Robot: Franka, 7 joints.
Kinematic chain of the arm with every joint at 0, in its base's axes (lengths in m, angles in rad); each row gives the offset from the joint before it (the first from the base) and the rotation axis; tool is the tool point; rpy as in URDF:
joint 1: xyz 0 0 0.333 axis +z
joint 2: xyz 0 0 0 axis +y
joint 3: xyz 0 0 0.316 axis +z
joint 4: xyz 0.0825 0 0 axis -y
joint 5: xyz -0.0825 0 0.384 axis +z
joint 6: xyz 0 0 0 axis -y
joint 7: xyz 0.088 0 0 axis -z
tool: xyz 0 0 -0.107 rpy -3.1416 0 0
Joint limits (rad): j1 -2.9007..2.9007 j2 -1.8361..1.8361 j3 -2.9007..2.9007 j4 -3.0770..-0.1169 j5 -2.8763..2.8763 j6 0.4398..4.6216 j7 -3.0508..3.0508
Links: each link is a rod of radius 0.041 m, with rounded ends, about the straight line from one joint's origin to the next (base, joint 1, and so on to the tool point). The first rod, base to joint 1, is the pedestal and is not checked.
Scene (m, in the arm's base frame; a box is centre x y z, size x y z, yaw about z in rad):
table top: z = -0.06
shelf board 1: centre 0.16 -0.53 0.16 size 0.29 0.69 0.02 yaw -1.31
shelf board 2: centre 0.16 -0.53 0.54 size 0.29 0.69 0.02 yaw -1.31
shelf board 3: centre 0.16 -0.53 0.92 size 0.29 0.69 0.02 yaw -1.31
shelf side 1: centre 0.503 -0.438 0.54 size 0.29 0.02 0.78 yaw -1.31
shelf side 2: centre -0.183 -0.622 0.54 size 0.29 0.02 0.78 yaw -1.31
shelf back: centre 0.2 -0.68 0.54 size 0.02 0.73 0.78 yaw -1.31
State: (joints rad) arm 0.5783 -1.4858 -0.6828 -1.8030 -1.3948 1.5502 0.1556
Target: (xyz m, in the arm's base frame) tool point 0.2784 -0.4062 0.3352
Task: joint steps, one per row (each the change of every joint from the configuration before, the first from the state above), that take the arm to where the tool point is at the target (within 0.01 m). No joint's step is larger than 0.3 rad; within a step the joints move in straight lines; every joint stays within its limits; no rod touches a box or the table.
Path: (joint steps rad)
1: -0.1212 -0.1130 0.1918 -0.2354 0.1011 -0.0904 0.0000
2: -0.1211 -0.1130 0.1918 -0.2354 0.1012 -0.0903 0.0000
3: 0.0907 0.0321 -0.2964 -0.1410 0.0283 -0.0497 0.0000
4: 0.0908 0.0321 -0.2964 -0.1410 0.0284 -0.0497 0.0000
5: 0.0908 0.0321 -0.2964 -0.1410 0.0283 -0.0497 0.0000
6: 0.0779 0.0130 -0.0663 0.2336 -0.1022 0.0887 0.0000
7: 0.0779 0.0130 -0.0663 0.2336 -0.1023 0.0887 0.0000

